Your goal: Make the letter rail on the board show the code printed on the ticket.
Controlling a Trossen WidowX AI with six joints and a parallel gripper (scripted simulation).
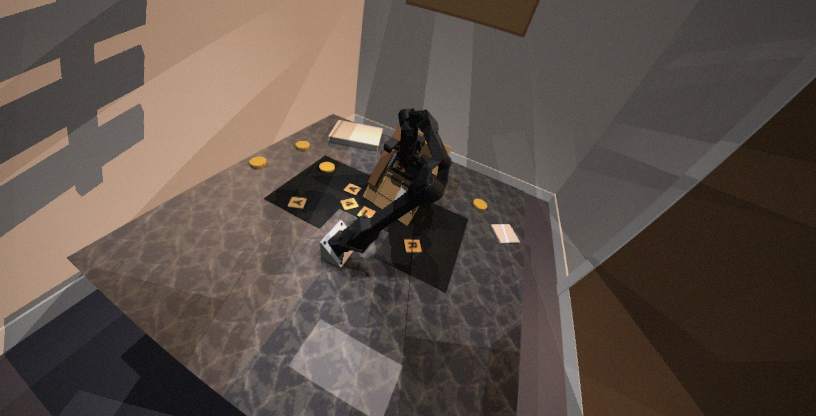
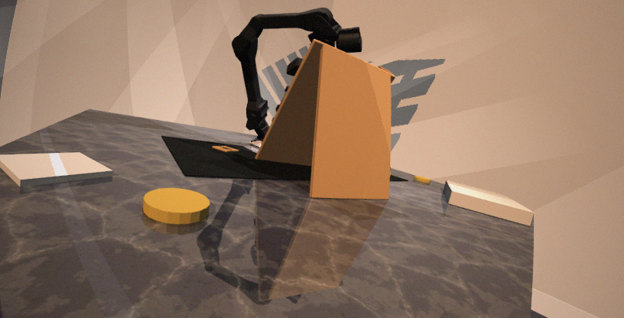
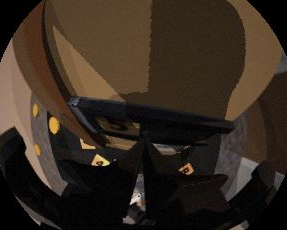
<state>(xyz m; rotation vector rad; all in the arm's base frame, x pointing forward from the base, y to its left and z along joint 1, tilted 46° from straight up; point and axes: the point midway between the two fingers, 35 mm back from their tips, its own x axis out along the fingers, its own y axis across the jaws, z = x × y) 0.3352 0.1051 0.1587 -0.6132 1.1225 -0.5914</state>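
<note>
The white ticket is 4 cm behind my gripper tip, 5 cm to the right of it and 9 cm below it. Round my gripper tip: black mat: 15 cm behind, 6 cm to the left, 18 cm below; pale flat box: 31 cm ahead, 45 cm to the left, 16 cm below; pale card: 12 cm ahead, 48 cm to the right, 17 cm below.
</note>
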